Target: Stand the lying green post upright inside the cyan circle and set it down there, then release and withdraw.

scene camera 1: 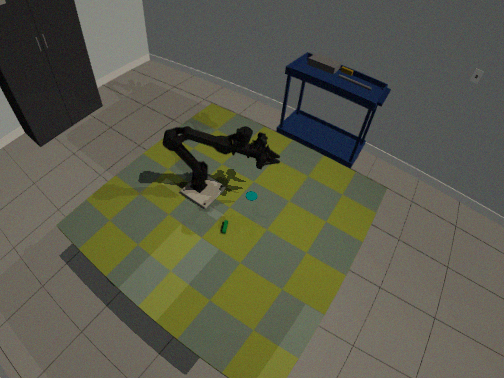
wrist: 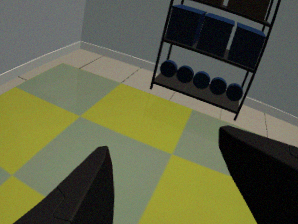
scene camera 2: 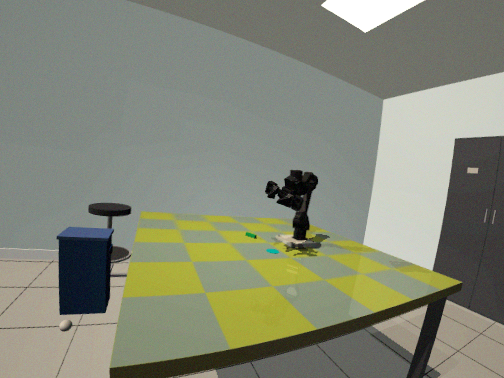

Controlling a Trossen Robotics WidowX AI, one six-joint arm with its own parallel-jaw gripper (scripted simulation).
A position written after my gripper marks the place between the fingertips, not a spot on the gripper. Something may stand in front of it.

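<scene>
My gripper [scene camera 2: 272, 198]. Same gripper [wrist: 165, 146].
</scene>
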